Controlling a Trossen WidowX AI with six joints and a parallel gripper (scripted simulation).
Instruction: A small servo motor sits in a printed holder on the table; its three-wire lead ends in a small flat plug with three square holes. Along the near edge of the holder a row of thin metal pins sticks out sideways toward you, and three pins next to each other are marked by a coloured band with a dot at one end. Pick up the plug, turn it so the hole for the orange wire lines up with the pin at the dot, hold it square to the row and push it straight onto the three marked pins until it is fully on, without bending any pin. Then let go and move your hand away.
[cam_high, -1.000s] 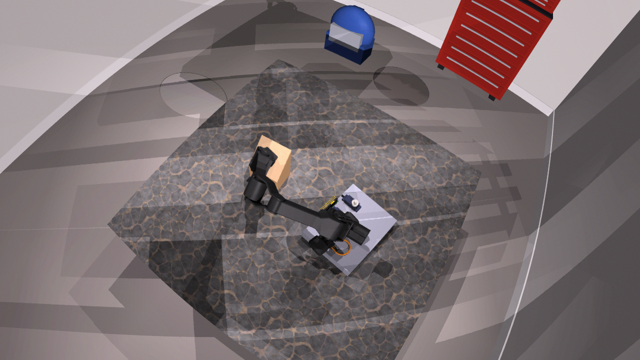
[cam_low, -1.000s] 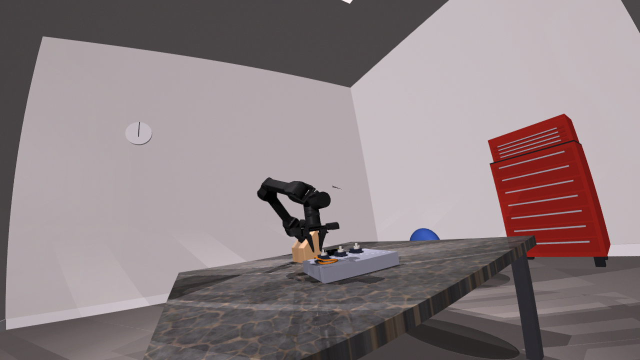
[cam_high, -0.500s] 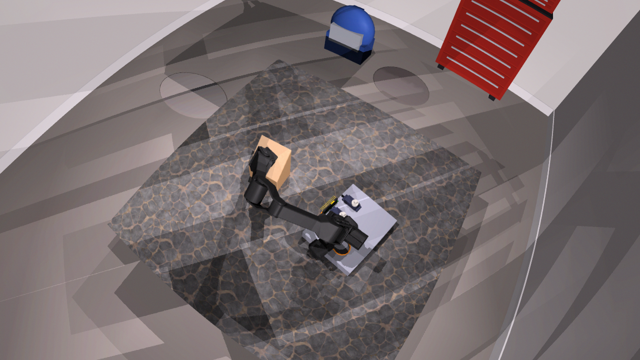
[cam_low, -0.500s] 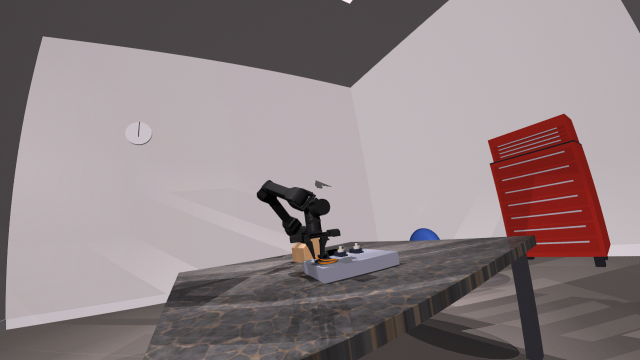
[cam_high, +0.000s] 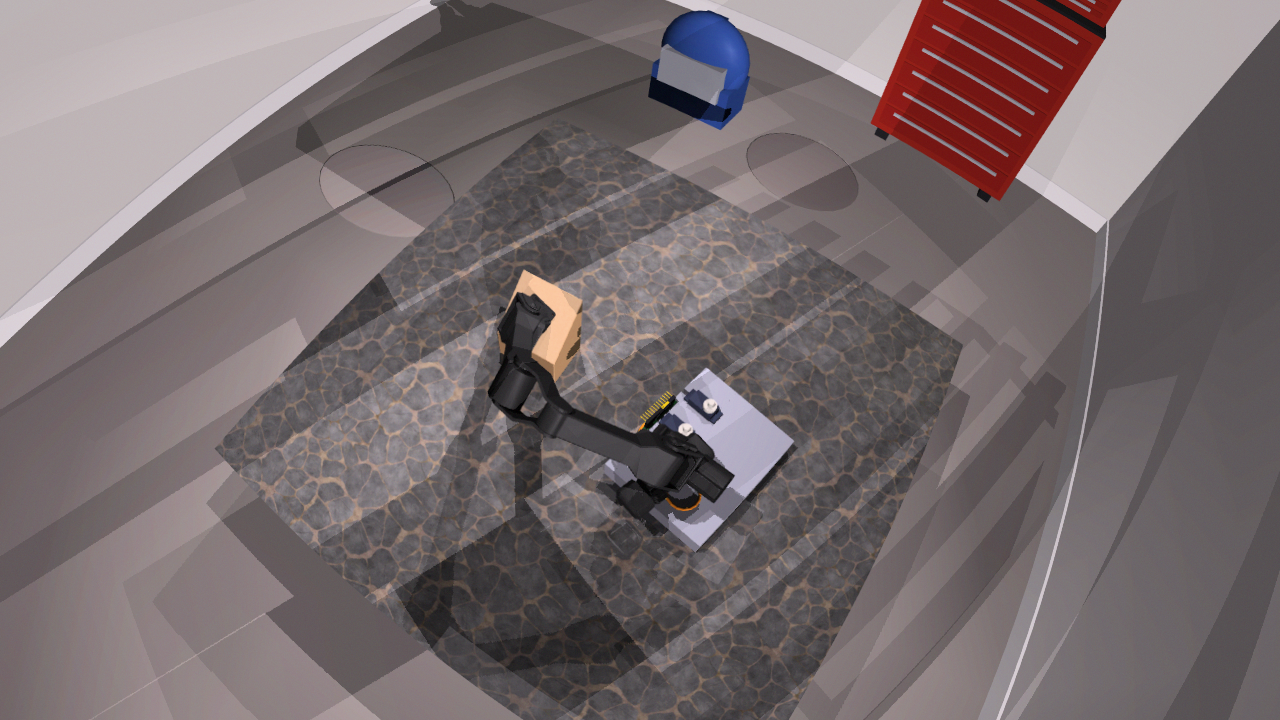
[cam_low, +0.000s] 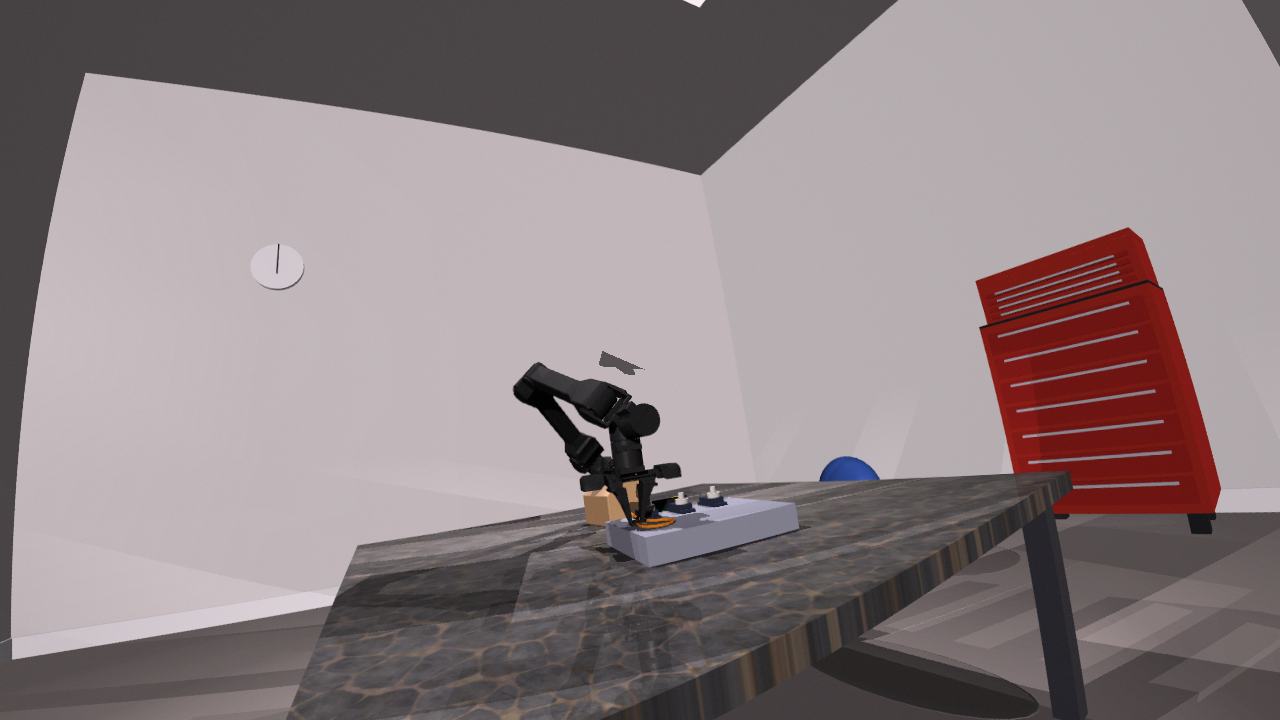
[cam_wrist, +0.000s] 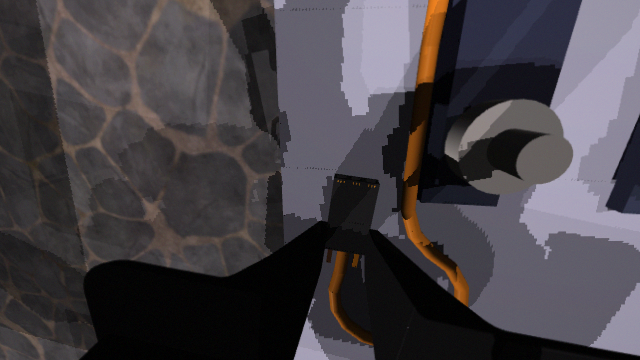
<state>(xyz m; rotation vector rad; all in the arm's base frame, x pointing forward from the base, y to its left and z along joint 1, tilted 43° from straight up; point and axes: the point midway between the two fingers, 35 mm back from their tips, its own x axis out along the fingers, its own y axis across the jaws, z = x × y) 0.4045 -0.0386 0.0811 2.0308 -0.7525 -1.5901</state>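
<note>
Now: the yellow band 10 cm behind my gripper tip, 14 cm to the left of it and 2 cm above it. The rest, counted from my gripper tip: grey holder 5 cm ahead, 12 cm to the left, 3 cm below.
</note>
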